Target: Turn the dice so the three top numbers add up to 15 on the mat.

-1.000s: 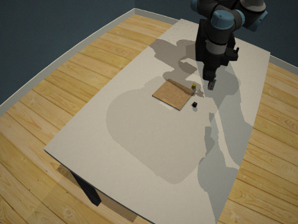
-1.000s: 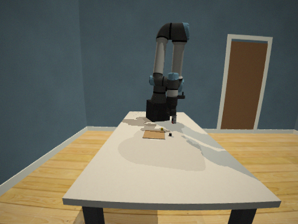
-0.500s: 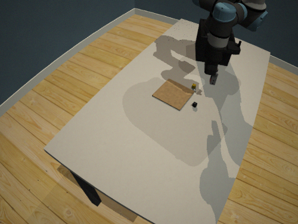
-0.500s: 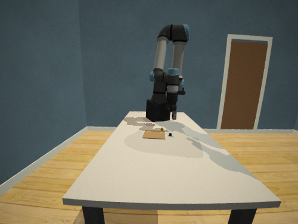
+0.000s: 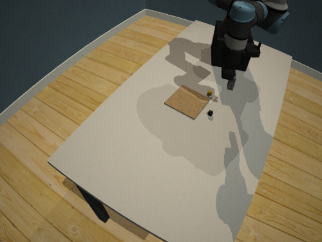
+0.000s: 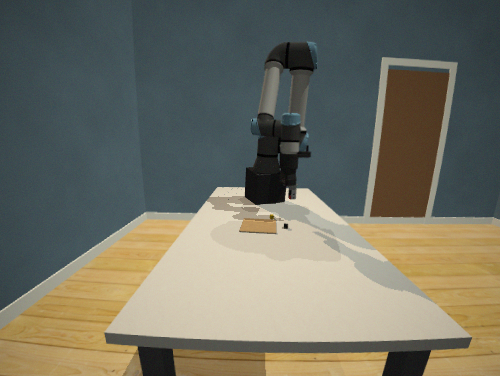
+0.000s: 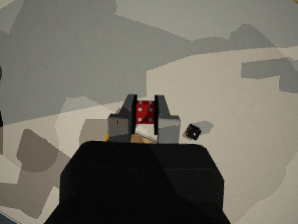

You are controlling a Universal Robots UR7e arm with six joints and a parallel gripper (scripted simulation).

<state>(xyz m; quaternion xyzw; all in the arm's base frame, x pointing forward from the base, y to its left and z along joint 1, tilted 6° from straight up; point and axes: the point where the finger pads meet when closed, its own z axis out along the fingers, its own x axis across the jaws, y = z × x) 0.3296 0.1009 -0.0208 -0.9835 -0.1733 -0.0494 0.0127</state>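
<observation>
The brown mat lies 14 cm to the right of my hand, 12 cm below it and 7 cm ahead of it. The rest, counted from my hand: black die (11 cm below, 8 cm ahead, 3 cm to the right); yellow die (11 cm below, 8 cm to the right, 2 cm behind); red die (1 cm below).
</observation>
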